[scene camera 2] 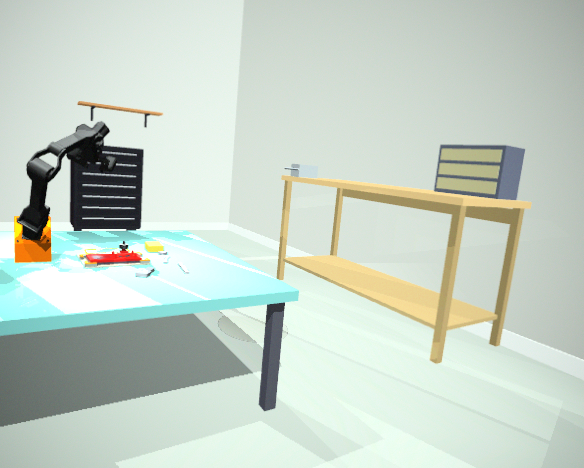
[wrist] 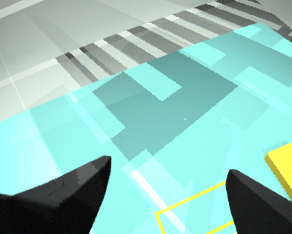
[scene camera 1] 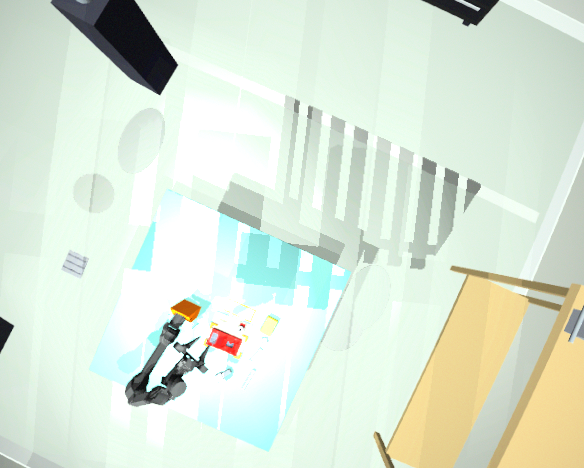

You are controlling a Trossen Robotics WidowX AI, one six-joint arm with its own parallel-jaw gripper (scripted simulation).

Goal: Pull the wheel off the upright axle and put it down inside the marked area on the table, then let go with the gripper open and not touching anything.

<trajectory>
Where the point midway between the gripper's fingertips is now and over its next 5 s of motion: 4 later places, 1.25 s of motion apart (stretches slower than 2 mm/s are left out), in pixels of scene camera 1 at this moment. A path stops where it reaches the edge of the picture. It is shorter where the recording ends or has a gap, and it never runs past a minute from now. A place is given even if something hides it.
My gripper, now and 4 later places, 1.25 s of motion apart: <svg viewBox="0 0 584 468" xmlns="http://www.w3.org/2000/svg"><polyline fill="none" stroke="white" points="205,340 238,332 240,329 239,330 239,331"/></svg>
</trajectory>
